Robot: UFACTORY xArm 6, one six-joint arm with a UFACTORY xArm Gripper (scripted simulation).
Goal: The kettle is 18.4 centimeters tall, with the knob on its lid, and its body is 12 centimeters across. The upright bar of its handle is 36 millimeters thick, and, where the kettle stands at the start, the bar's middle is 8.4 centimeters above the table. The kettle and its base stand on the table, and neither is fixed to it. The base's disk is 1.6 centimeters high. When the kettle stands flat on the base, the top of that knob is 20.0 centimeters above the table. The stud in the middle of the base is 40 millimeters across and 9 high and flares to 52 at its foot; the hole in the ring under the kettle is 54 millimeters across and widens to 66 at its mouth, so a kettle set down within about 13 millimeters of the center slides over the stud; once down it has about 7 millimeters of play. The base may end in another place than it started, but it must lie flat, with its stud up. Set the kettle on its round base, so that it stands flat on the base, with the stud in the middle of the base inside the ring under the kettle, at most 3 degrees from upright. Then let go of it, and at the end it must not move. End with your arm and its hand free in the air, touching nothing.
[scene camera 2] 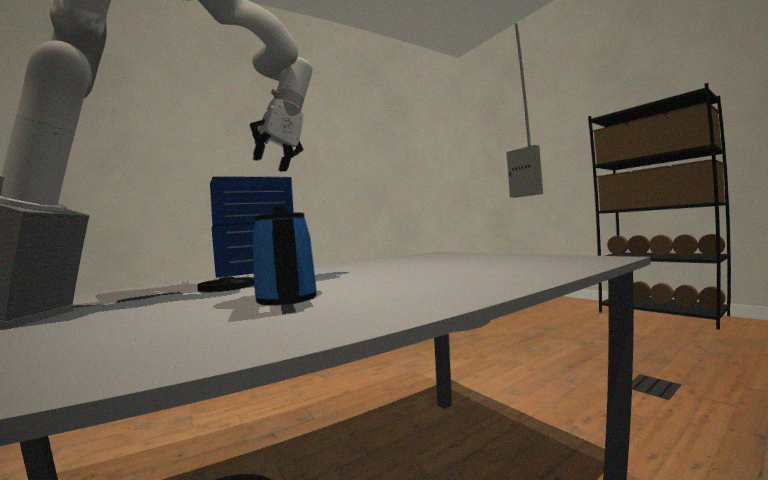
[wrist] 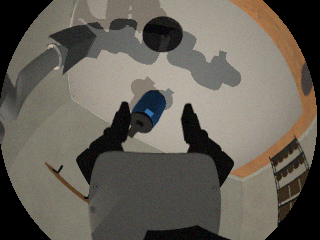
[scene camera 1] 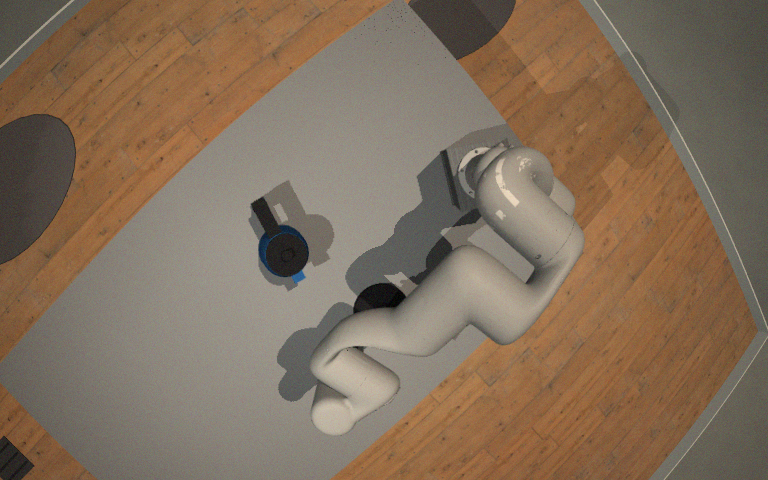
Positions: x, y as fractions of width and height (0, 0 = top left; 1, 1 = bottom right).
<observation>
A blue kettle shows in scene camera 2 (0.37, 0.53), in the wrist view (0.45, 0.50) and in scene camera 1 (0.37, 0.50).
</observation>
